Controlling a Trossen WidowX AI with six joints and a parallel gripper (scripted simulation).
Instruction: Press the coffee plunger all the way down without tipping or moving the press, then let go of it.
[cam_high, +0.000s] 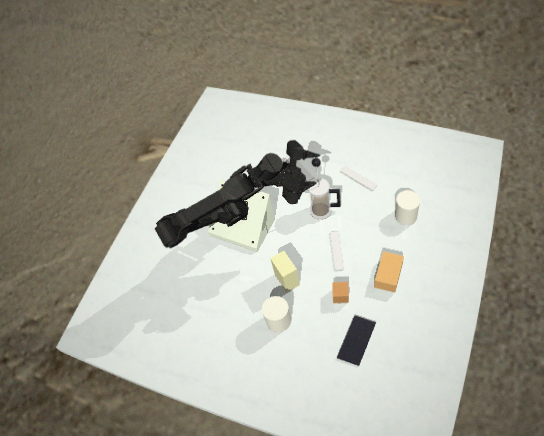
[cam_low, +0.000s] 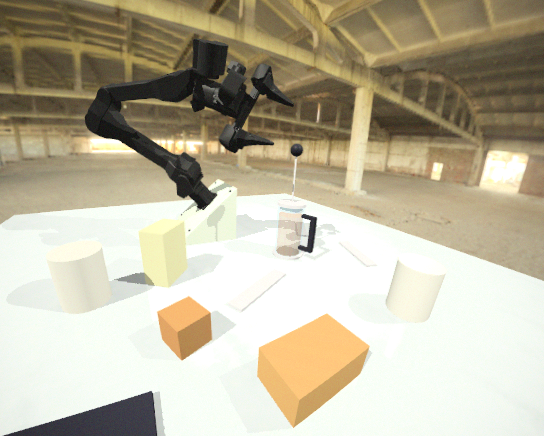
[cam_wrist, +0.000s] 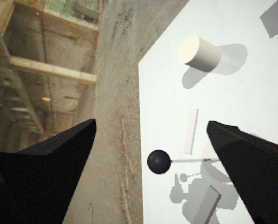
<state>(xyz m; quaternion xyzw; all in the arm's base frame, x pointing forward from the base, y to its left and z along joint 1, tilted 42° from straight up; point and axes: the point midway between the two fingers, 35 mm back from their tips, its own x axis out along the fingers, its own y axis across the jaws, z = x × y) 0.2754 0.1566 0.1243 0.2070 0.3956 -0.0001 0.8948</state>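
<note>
Right now the coffee press is 180 mm below my gripper tip, 70 mm to the left of it and 10 mm behind it. Also, from my gripper tip: orange block 290 mm below, 260 mm ahead, 140 mm to the right; then pale yellow block 260 mm below, 230 mm to the right, 60 mm behind; then dark flat plate 380 mm to the right, 310 mm below, 210 mm ahead.
</note>
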